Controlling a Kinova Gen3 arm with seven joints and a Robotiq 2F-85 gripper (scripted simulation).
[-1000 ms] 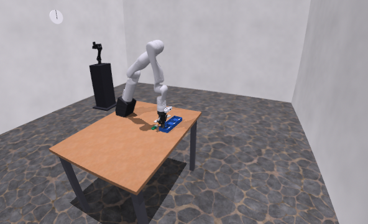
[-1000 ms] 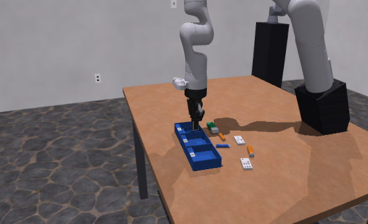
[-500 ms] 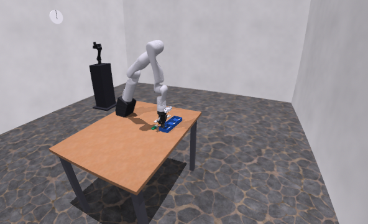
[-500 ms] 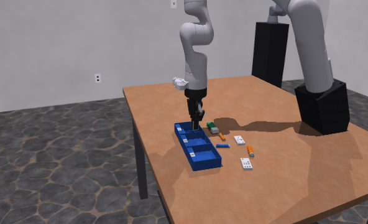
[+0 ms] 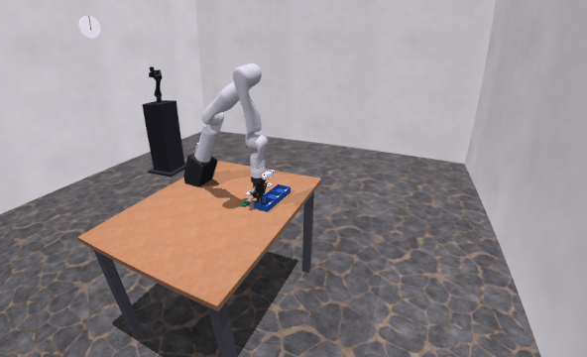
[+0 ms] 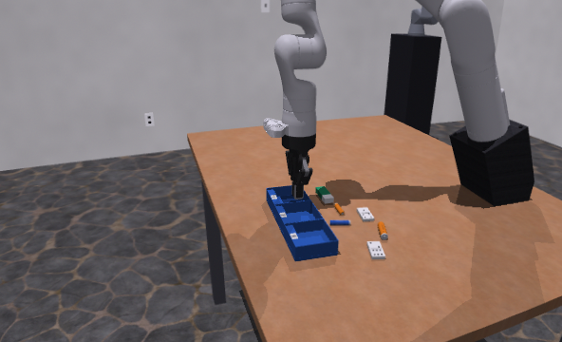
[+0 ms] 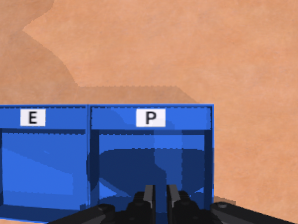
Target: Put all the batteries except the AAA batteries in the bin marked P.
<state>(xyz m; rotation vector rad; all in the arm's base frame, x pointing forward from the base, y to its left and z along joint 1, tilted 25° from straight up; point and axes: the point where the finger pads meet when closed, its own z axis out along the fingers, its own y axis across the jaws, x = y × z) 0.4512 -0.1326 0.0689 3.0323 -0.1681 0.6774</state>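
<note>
My hand is 9 cm to the right of the blue three-compartment bin, 4 cm short of it and 2 cm above it. From my hand the other things lie so: green thing 7 cm behind, 3 cm below; then small orange battery 7 cm to the left, 7 cm behind, 3 cm below; then blue battery 12 cm to the left, 4 cm behind, 3 cm below.
</note>
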